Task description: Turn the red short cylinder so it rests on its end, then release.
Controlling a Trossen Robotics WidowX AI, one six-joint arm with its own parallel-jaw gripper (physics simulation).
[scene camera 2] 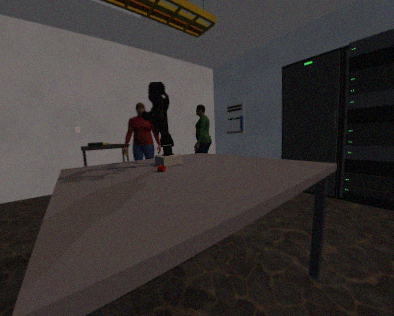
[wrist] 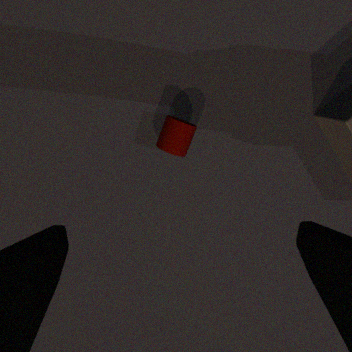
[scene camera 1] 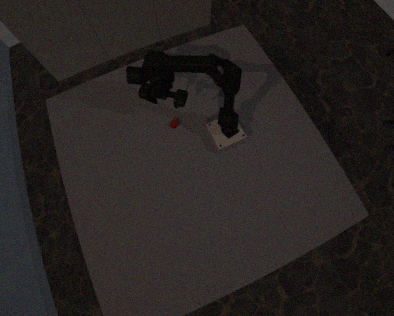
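The red short cylinder (scene camera 1: 174,123) (scene camera 2: 161,169) (wrist: 176,136) appears to lie on its side on the table (scene camera 1: 190,210) (scene camera 2: 150,210), near the arm's base. In the wrist view it lies beyond the fingertips, slightly left of the middle between them, with its shadow behind it. My gripper (scene camera 1: 164,99) (wrist: 184,235) is open and empty. It hangs above the table, apart from the cylinder, which is below and right of it in scene camera 1. In scene camera 2 the fingers cannot be made out against the dark arm.
The arm's pale base plate (scene camera 1: 221,141) (scene camera 2: 171,160) stands close to the cylinder, and part of the base shows at the wrist view's right edge. A large panel (scene camera 1: 100,35) stands beyond the table's far edge. Two people, in red (scene camera 2: 141,131) and green (scene camera 2: 202,129), stand behind the table.
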